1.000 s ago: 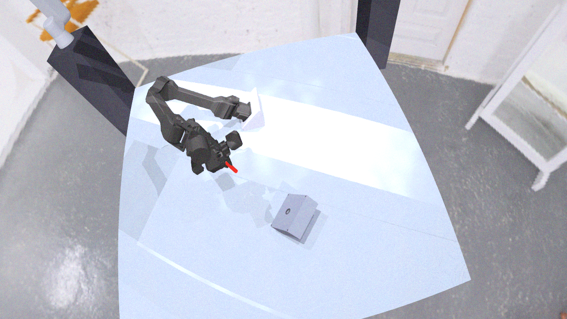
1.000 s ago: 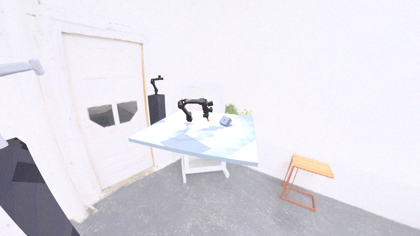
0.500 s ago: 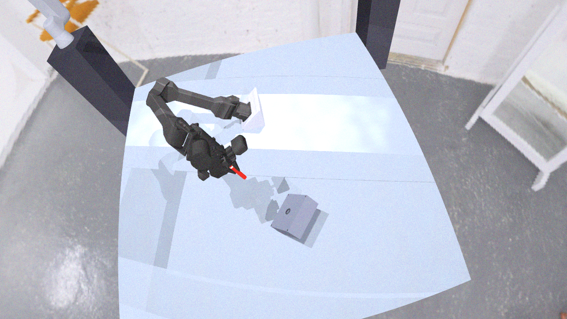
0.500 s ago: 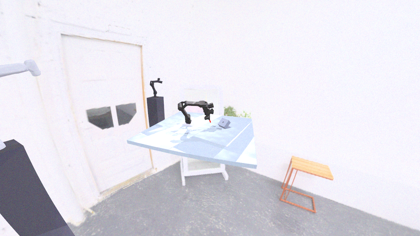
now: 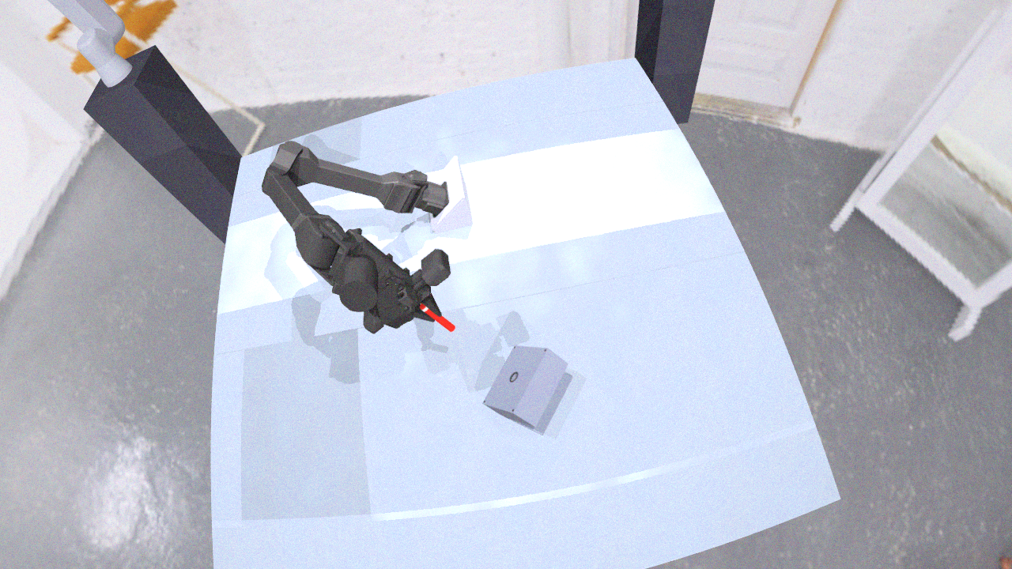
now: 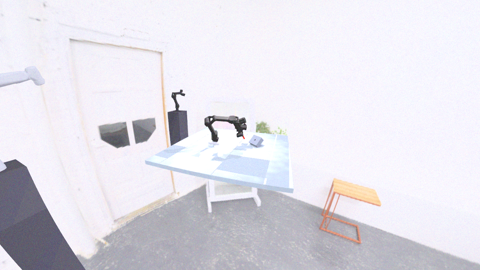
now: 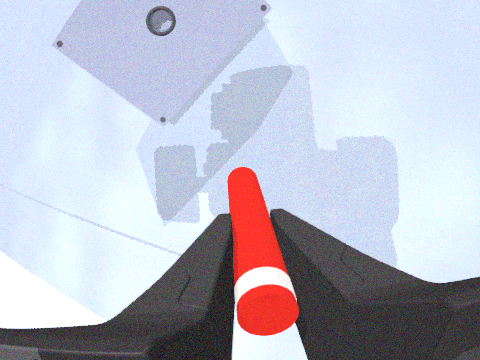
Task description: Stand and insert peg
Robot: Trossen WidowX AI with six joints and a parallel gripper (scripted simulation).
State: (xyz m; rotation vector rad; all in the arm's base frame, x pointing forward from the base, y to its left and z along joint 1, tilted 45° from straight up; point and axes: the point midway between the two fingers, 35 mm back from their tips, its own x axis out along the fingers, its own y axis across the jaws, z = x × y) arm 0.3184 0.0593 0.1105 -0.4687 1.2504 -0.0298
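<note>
Right now my gripper tip is 130 mm short of the grey sloped panel, 130 mm to the right of it and 90 mm above it. From my gripper tip the other things lie so: red peg: 10 mm behind, 10 mm to the right, 10 mm above.
</note>
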